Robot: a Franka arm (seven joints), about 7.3 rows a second.
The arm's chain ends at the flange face. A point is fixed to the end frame.
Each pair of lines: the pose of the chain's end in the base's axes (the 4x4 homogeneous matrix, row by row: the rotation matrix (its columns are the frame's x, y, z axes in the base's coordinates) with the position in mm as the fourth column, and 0 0 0 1 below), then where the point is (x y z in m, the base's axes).
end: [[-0.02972 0.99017 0.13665 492.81], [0.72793 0.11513 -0.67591 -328.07], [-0.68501 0.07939 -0.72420 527.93], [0 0 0 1]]
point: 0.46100 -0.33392 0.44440
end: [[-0.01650 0.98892 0.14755 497.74], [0.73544 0.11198 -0.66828 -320.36], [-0.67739 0.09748 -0.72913 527.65], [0 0 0 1]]
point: 0.46735 -0.32523 0.44354
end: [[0.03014 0.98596 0.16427 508.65], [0.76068 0.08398 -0.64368 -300.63], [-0.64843 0.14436 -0.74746 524.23], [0 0 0 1]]
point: 0.48189 -0.30157 0.43876
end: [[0.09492 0.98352 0.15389 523.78], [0.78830 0.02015 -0.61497 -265.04], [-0.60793 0.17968 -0.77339 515.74], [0 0 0 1]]
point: 0.49998 -0.26029 0.42952
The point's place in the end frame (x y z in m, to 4 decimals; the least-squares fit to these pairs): 0.0539 -0.0388 0.0601
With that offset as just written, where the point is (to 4 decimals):
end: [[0.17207 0.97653 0.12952 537.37], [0.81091 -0.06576 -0.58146 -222.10], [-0.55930 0.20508 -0.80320 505.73], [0 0 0 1]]
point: 0.5165 -0.2108 0.4194
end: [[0.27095 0.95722 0.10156 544.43], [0.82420 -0.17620 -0.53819 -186.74], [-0.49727 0.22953 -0.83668 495.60], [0 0 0 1]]
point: 0.5280 -0.1678 0.4096
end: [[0.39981 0.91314 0.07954 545.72], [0.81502 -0.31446 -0.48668 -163.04], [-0.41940 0.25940 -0.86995 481.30], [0 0 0 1]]
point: 0.5366 -0.1362 0.3963
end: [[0.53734 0.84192 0.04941 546.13], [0.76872 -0.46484 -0.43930 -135.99], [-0.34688 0.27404 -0.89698 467.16], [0 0 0 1]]
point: 0.5454 -0.1029 0.3839
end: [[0.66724 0.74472 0.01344 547.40], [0.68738 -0.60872 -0.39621 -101.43], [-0.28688 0.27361 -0.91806 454.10], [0 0 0 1]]
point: 0.5553 -0.0646 0.3728
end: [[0.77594 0.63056 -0.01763 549.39], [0.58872 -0.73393 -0.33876 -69.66], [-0.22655 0.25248 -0.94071 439.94], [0 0 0 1]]
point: 0.5657 -0.0298 0.3614
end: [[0.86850 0.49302 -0.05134 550.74], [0.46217 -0.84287 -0.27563 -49.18], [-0.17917 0.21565 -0.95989 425.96], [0 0 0 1]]
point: 0.5753 -0.0081 0.3502
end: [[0.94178 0.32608 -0.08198 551.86], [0.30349 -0.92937 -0.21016 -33.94], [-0.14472 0.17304 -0.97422 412.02], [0 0 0 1]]
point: 0.5850 0.0058 0.3390
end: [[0.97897 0.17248 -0.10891 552.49], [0.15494 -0.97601 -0.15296 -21.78], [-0.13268 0.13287 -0.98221 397.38], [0 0 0 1]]
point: 0.5920 0.0152 0.3260
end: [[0.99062 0.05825 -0.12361 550.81], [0.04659 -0.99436 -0.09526 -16.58], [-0.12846 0.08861 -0.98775 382.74], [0 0 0 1]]
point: 0.5945 0.0188 0.3130
